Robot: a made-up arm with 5 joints.
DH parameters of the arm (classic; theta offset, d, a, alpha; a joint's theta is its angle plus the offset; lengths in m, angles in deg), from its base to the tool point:
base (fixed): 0 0 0.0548 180
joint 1: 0 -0.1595 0.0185 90
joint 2: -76.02 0 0.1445 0
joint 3: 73.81 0 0.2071 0
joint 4: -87.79 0.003 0 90
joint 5: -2.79 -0.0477 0 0
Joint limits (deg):
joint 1: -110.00..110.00
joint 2: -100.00..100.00
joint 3: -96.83..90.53
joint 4: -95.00..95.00
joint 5: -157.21..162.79
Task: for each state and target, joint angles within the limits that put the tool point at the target. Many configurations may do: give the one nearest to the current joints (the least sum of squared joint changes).
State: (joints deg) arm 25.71 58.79 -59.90 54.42 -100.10
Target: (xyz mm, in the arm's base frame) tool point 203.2 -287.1 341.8
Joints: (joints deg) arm 63.20 27.82 -57.52 76.68 -100.10
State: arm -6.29 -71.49 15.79 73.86 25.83
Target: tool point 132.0 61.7 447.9
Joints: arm -36.89 -48.34 -5.96 58.62 25.83
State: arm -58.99 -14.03 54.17 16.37 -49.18
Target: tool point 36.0 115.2 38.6
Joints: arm -97.80 12.28 68.73 16.18 -49.18
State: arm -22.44 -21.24 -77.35 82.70 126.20
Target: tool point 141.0 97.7 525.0
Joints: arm -47.26 -1.52 -75.80 51.53 126.20
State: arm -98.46 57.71 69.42 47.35 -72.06
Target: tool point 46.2 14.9 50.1
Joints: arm -109.95 37.25 73.74 64.42 -72.06
